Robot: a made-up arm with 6 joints. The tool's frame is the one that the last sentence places. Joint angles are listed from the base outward.
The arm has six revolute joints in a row. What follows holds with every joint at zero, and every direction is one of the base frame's. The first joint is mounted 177 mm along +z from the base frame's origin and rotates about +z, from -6.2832 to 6.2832 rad. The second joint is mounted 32 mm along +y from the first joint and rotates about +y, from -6.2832 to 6.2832 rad. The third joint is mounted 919 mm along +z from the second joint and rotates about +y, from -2.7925 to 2.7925 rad. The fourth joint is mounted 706 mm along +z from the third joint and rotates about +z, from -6.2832 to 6.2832 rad. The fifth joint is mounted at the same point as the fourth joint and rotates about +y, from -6.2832 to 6.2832 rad. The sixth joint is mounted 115 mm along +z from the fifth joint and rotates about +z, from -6.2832 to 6.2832 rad. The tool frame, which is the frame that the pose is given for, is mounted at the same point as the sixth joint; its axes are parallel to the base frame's.
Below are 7 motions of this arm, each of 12 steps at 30 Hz.
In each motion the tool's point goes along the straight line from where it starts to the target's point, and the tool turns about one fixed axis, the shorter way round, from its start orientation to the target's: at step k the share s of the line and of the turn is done. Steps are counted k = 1, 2, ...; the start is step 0. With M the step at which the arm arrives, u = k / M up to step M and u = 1 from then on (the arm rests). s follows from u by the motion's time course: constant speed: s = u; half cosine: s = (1 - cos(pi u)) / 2; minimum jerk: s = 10 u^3 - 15 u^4 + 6 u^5.
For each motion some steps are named. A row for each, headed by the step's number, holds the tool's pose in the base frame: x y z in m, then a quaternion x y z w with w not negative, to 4 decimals.
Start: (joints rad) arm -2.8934 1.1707 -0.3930 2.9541 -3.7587 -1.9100
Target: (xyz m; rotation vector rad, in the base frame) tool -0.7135 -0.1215 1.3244 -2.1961 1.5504 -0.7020
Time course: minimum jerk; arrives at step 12
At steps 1, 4, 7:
1: -1.1784 -0.3439 1.0186 -0.6297 0.4433 -0.4662 0.4355
4: -1.0827 -0.2981 1.0816 -0.6685 0.4709 -0.4260 0.3871
7: -0.8755 -0.1990 1.2179 -0.7380 0.5206 -0.3302 0.2744

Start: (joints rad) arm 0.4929 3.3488 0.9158 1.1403 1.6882 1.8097
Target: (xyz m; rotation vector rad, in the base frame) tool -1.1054 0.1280 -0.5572 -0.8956 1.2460 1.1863
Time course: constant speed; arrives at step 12
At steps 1, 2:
1: -0.8245 -0.2414 -0.9441 -0.4881 0.2366 0.6850 0.4864
2: -0.8500 -0.2078 -0.9089 -0.4809 0.2652 0.6722 0.4966

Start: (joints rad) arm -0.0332 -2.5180 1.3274 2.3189 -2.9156 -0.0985
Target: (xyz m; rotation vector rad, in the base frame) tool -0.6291 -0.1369 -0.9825 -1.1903 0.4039 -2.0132
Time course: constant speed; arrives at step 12
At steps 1, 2, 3, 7, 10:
1: -1.0430 0.0335 -0.3865 -0.6913 0.3187 -0.6267 0.1665
2: -1.0054 0.0180 -0.4407 -0.6745 0.3057 -0.6455 0.1869
3: -0.9677 0.0025 -0.4949 -0.6569 0.2923 -0.6634 0.2071
7: -0.8172 -0.0594 -0.7116 -0.5786 0.2353 -0.7270 0.2852
10: -0.7044 -0.1059 -0.8741 -0.5123 0.1895 -0.7655 0.3401

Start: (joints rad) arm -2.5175 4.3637 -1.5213 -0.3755 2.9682 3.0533
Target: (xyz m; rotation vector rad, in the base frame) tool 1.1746 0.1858 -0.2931 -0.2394 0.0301 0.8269
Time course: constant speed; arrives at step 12
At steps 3, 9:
3: 0.7346 0.3411 -0.6049 -0.0813 0.1690 0.4264 0.8849
9: 1.0279 0.2376 -0.3970 -0.1048 0.0663 0.4105 0.9034

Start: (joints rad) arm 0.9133 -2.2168 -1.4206 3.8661 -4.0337 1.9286
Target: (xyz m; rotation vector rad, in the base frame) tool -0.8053 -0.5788 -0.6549 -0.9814 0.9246 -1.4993
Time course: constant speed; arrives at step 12
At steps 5, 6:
5: -0.4560 -0.4233 -0.7989 -0.2097 0.3423 -0.5188 0.7548
6: -0.5059 -0.4455 -0.7784 -0.2404 0.3512 -0.5382 0.7275

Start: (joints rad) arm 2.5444 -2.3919 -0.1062 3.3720 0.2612 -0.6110
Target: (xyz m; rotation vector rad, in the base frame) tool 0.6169 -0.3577 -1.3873 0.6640 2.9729 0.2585
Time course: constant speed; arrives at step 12
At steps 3, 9, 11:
3: 0.8217 -0.5662 -1.2218 0.1275 0.9802 -0.0283 0.1491
9: 0.6852 -0.4272 -1.3321 0.1878 0.9780 0.0470 0.0782
11: 0.6397 -0.3809 -1.3689 0.2074 0.9741 0.0720 0.0542

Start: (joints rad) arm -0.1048 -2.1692 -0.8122 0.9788 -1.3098 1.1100
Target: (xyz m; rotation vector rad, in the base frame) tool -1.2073 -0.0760 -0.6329 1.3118 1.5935 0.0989
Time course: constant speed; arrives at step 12
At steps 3, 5, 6, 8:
3: -0.9148 0.0001 -0.9659 0.6744 0.4775 -0.0236 0.5626
5: -0.9798 -0.0168 -0.8919 0.6489 0.5214 -0.0092 0.5541
6: -1.0123 -0.0253 -0.8549 0.6354 0.5428 -0.0020 0.5493
8: -1.0773 -0.0422 -0.7809 0.6070 0.5843 0.0124 0.5384

